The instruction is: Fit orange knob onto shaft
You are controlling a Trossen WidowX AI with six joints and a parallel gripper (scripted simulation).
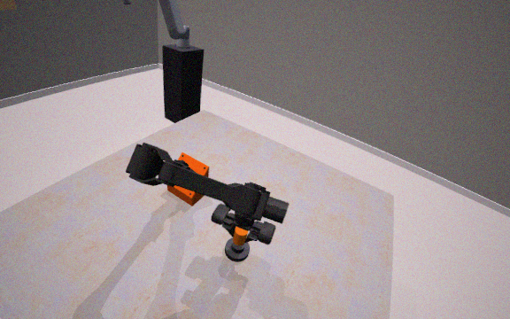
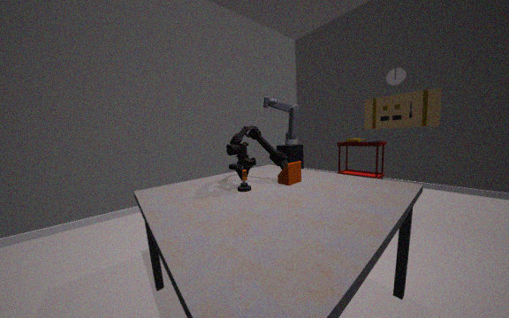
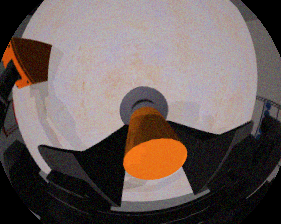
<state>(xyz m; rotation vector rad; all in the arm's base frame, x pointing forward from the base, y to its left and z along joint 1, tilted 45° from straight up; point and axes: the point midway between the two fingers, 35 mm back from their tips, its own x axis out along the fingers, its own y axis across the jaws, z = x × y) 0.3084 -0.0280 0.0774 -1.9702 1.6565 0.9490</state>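
My gripper tip is 40 mm above the round dark pedestal. The rest, counted from my gripper tip: orange knob 30 mm above.
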